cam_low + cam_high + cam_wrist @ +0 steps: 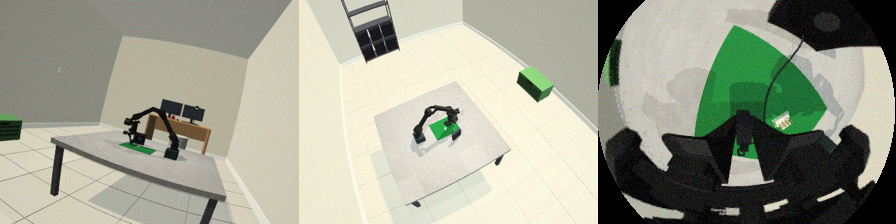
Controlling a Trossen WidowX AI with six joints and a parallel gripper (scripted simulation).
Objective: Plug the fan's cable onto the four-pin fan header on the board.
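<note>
The white header lies 8 cm behind my gripper tip and 3 cm below it. Round my gripper tip: black fan: 6 cm behind, 16 cm to the right, 3 cm above; then green circuit board: 8 cm behind, 2 cm to the left, 4 cm below; then black plug: 1 cm to the left, 1 cm above.
</note>
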